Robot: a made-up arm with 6 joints. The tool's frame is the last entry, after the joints. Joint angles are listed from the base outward. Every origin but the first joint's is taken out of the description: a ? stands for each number. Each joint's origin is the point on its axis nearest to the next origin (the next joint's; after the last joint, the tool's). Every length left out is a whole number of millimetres.
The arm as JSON. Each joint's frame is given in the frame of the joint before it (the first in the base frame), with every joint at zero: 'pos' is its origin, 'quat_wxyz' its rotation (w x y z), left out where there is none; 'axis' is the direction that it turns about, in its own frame. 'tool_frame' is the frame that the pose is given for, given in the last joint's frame.
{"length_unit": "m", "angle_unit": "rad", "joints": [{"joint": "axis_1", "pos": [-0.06, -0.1, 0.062], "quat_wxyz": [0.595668, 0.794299, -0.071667, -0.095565], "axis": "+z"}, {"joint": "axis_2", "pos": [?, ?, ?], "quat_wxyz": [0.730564, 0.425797, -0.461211, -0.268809], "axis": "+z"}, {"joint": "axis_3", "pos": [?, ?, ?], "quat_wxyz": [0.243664, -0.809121, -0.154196, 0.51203], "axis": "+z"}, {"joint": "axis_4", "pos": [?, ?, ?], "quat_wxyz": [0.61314, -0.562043, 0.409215, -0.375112], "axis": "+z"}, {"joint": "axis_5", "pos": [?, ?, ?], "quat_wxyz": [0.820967, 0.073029, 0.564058, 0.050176], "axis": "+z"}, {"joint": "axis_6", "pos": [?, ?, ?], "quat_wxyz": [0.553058, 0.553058, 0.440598, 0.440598], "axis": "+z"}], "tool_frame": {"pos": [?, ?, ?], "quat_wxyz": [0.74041, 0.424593, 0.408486, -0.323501]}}
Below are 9 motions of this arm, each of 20 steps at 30 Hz.
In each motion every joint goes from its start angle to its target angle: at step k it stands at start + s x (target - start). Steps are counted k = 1, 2, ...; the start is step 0. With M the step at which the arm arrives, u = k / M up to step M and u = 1 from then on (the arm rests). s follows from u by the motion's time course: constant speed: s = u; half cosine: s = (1 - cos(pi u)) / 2; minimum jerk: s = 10 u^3 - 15 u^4 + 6 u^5.
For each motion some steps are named. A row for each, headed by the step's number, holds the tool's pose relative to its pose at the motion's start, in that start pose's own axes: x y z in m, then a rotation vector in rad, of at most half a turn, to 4 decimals.
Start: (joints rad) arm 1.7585 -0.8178 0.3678 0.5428 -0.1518 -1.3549
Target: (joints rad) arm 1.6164 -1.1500 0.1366 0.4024 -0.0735 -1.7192
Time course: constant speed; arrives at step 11
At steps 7, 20:
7: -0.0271 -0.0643 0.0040 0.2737 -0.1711 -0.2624
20: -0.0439 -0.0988 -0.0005 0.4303 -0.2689 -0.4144

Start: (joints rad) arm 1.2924 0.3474 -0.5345 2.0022 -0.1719 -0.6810
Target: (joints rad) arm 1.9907 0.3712 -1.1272 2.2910 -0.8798 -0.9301
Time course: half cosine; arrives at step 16
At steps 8, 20:
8: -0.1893 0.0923 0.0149 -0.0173 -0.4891 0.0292
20: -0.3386 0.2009 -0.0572 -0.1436 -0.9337 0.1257

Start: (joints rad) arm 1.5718 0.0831 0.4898 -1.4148 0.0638 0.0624
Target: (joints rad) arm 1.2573 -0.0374 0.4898 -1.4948 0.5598 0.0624
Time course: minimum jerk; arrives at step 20
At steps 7, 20:
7: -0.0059 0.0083 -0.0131 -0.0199 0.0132 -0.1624
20: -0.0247 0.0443 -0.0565 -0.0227 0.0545 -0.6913

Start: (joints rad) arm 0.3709 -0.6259 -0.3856 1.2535 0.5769 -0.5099
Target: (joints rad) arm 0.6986 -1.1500 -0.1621 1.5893 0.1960 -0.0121
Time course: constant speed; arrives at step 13
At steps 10, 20:
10: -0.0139 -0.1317 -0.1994 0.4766 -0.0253 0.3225
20: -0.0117 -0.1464 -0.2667 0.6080 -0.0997 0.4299

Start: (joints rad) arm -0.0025 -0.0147 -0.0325 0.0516 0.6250 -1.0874
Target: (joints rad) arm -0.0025 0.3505 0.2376 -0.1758 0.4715 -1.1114
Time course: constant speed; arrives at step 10
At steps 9, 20:
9: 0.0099 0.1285 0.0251 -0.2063 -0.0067 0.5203
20: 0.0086 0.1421 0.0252 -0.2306 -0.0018 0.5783

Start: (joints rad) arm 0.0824 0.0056 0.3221 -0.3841 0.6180 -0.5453
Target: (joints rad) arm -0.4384 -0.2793 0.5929 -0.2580 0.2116 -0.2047
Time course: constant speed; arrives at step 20
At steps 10, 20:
10: -0.0175 -0.0296 -0.1184 0.2413 -0.2032 0.1533
20: -0.0178 -0.0236 -0.2373 0.4470 -0.4510 0.2652

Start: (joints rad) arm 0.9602 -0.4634 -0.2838 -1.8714 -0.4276 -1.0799
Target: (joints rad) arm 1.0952 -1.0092 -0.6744 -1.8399 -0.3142 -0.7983
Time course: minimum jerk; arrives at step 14
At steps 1, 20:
1: 0.0001 0.0001 0.0002 -0.0001 -0.0014 0.0003
20: 0.0279 0.0057 0.0568 -0.1152 -0.4279 0.0532

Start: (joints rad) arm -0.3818 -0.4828 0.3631 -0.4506 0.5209 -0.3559
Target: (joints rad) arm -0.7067 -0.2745 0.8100 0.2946 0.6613 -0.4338
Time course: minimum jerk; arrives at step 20
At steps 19, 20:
19: 0.0055 -0.1241 -0.2184 0.8577 -0.2428 -0.3906
20: 0.0056 -0.1241 -0.2188 0.8589 -0.2429 -0.3909

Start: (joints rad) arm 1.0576 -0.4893 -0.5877 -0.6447 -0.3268 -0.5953
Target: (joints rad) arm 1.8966 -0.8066 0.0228 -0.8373 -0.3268 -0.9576
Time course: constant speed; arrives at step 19
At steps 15, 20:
15: 0.1052 0.1653 -0.0582 -0.3082 -0.4036 -0.7413
20: 0.1567 0.1854 -0.0767 -0.4401 -0.4829 -0.9328

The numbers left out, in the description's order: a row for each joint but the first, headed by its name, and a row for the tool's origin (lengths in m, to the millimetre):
axis_2: -0.087 0.032 0.0
axis_3: -0.202 0.063 0.0
axis_4: -0.124 -0.125 0.0
axis_5: -0.137 -0.023 0.0
axis_6: -0.097 0.022 0.0
tool: -0.01 -0.02 0.0

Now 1 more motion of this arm.
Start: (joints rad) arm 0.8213 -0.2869 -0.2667 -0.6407 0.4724 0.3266
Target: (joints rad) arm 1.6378 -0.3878 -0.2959 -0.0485 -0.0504 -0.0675
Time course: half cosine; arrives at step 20
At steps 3, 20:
3: -0.0061 0.0020 0.0051 0.0553 0.0204 -0.0066
20: -0.0930 0.0699 0.1500 0.8807 0.1835 -0.5408

